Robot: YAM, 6 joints.
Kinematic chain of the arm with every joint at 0, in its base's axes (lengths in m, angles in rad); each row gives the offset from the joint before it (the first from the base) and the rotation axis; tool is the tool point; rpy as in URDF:
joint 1: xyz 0 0 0.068 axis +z
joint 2: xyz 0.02 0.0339 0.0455 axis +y
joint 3: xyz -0.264 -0.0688 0 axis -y
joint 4: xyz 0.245 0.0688 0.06 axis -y
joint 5: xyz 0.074 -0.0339 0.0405 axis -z
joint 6: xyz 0.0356 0 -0.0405 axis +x
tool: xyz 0 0 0 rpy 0 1.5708 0
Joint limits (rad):
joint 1: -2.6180..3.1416
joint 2: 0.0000..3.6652
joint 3: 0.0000..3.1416
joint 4: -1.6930..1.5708
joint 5: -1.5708..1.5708
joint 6: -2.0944..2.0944
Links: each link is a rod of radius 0.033 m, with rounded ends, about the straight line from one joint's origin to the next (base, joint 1, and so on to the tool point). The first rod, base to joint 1, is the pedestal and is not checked.
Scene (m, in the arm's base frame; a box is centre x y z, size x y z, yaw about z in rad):
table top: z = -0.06
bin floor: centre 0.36 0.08 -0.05 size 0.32 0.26 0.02 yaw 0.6
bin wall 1: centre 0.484 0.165 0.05 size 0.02 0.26 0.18 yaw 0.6
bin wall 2: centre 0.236 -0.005 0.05 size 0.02 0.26 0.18 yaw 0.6
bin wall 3: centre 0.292 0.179 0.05 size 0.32 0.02 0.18 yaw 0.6
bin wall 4: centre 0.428 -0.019 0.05 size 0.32 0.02 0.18 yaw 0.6
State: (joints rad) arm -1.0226 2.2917 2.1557 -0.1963 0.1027 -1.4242
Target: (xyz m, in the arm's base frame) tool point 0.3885 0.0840 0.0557
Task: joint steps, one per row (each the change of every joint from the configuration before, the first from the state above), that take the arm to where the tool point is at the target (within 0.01 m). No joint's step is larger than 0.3 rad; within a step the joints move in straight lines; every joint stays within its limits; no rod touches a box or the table.
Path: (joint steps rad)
1: 0.2470 -0.0936 -0.1375 -0.0861 -0.0222 0.0000
2: 0.2469 -0.0936 -0.1375 -0.0861 -0.0222 0.0000
3: 0.2470 -0.0935 -0.1375 -0.0861 -0.0223 0.0000
4: 0.2469 -0.0936 -0.1375 -0.0861 -0.0222 0.0000
5: 0.2470 -0.0936 -0.1374 -0.0861 -0.0222 0.0000
6: 0.0000 0.2148 -0.0549 0.0250 0.0001 0.0000
7: 0.0000 0.2148 -0.0548 0.0250 0.0002 0.0000

